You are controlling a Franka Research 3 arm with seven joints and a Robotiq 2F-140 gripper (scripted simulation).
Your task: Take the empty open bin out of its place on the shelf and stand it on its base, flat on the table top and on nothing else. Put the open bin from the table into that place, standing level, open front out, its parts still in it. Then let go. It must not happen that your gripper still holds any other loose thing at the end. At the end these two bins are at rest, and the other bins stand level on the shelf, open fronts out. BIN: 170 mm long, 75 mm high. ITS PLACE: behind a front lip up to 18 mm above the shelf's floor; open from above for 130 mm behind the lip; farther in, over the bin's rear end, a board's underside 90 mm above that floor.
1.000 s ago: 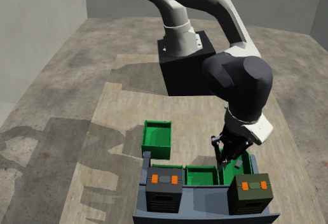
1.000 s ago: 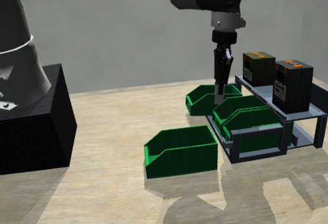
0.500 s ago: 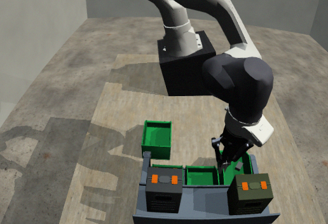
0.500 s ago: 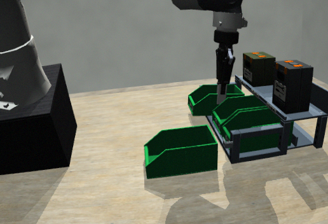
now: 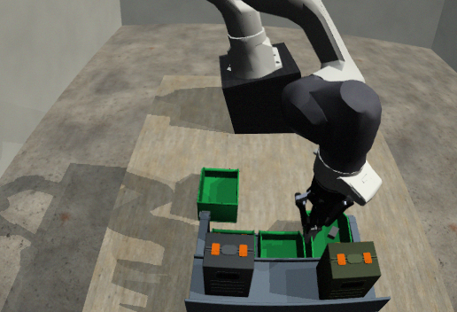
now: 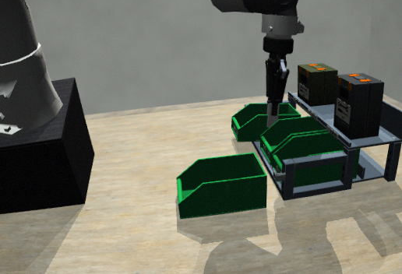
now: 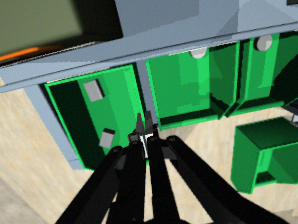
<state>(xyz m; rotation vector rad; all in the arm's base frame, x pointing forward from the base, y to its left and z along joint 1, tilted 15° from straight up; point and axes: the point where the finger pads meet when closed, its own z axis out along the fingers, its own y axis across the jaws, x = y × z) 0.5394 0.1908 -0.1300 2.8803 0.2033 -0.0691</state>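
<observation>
The olive case lies 140 mm ahead of my hand, 70 mm to the left of it and 60 mm above it. The rest, counted from my hand: dark grey case: 170 mm ahead, 160 mm to the right, 70 mm above.
</observation>
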